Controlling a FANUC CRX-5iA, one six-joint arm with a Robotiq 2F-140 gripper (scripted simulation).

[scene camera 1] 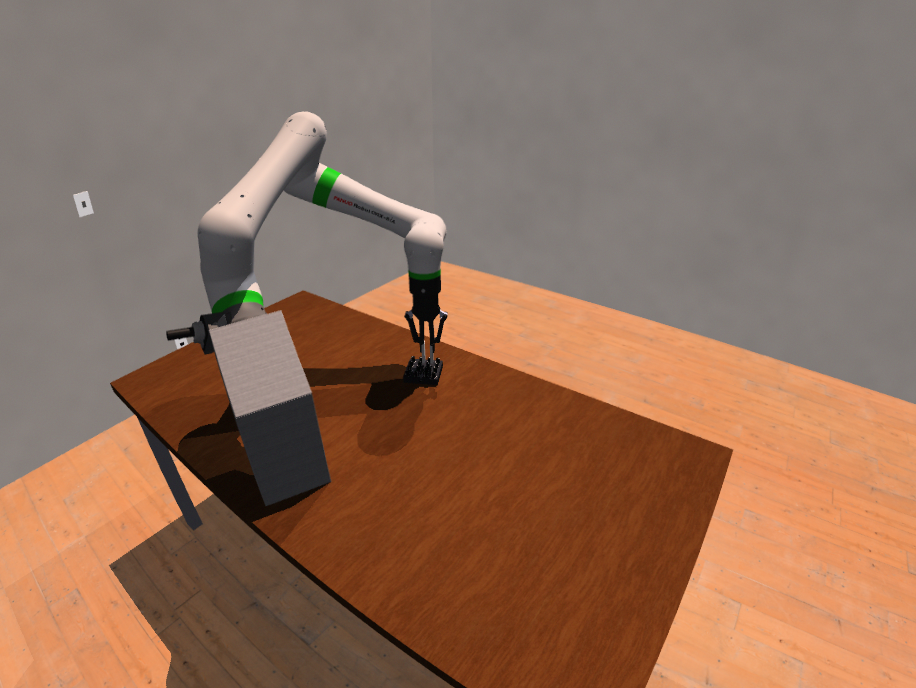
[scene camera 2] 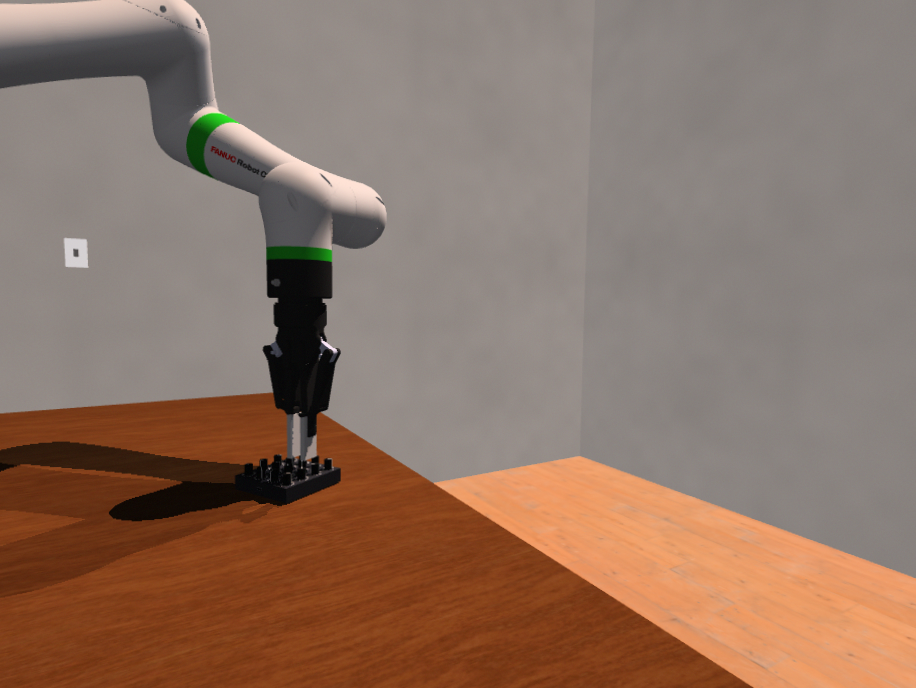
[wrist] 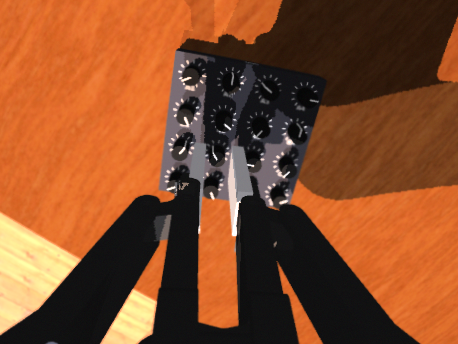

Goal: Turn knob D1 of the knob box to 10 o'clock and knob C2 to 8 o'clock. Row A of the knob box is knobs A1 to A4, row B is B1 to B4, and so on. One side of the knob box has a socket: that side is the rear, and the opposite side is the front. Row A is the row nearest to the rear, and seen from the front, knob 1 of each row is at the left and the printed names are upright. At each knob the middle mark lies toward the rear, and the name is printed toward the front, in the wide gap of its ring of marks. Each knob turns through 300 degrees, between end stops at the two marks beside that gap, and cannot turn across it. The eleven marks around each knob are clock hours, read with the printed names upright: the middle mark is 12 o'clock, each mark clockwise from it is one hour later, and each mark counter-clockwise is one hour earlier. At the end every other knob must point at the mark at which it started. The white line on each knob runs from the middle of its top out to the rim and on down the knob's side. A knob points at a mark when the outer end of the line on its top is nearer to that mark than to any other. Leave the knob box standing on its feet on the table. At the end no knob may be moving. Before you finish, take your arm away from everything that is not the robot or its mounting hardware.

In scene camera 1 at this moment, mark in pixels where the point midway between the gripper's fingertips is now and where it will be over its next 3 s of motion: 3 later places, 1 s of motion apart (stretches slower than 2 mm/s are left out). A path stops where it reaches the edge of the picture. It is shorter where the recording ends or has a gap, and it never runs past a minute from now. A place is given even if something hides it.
My gripper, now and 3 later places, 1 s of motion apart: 427, 360; 428, 364; 427, 354; 437, 345
